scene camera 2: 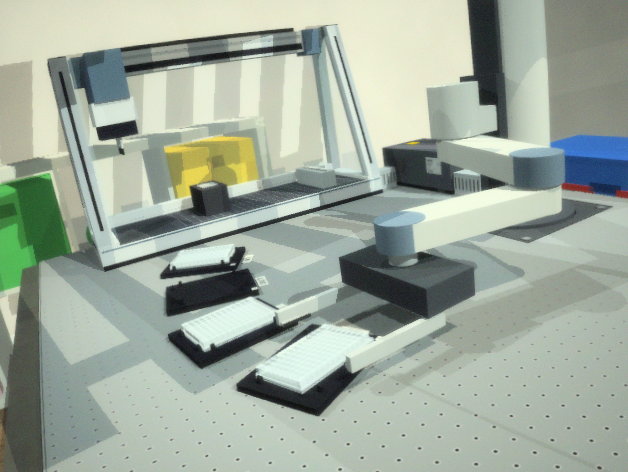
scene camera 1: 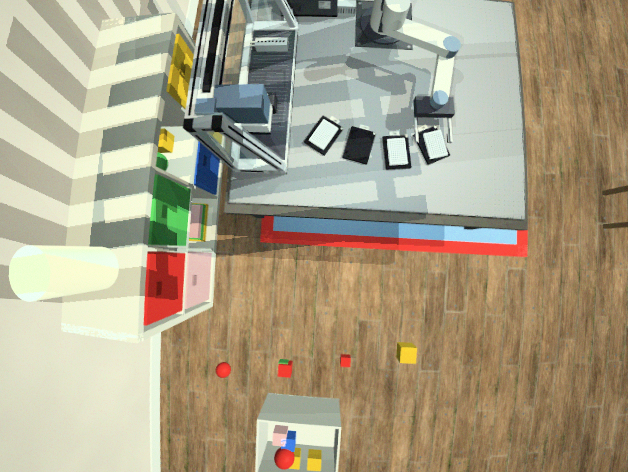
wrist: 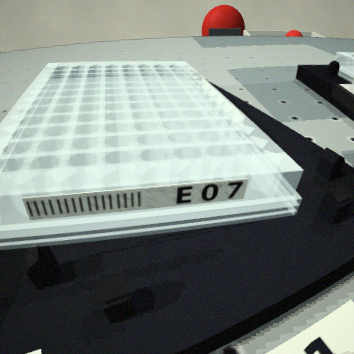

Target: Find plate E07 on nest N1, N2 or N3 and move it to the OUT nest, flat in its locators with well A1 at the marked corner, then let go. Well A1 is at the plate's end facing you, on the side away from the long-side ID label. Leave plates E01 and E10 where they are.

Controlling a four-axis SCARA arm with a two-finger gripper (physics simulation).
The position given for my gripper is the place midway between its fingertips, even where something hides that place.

My gripper (scene camera 2: 309, 339) carries nothing. Also in view: a white well plate (scene camera 2: 226, 324). I also see an OUT nest (scene camera 2: 184, 297).
My gripper shows as well in scene camera 1 (scene camera 1: 433, 142).
